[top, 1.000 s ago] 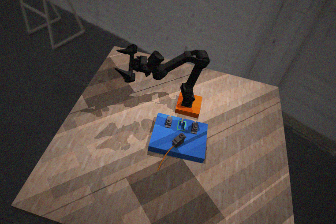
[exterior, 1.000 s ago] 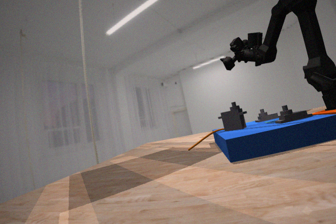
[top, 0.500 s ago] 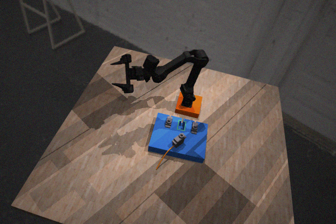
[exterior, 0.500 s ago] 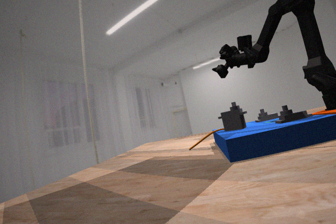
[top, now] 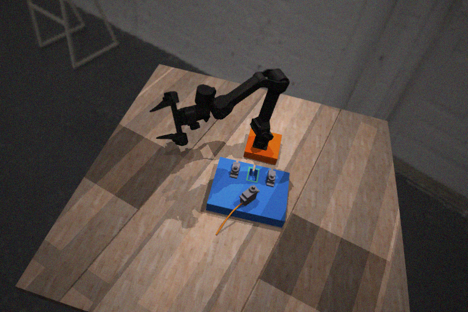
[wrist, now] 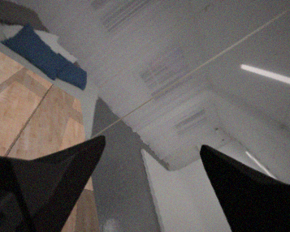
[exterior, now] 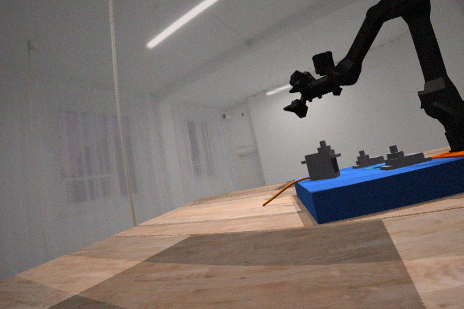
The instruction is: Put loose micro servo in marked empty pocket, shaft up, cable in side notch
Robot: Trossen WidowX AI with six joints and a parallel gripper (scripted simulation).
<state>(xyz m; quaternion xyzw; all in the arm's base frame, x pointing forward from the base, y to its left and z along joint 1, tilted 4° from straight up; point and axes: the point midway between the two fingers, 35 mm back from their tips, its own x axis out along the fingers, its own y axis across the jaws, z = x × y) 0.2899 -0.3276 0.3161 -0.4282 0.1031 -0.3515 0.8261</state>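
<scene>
Now: the blue deck 40 mm behind my gripper tip, 370 mm to the left of it and 310 mm below it.
</scene>
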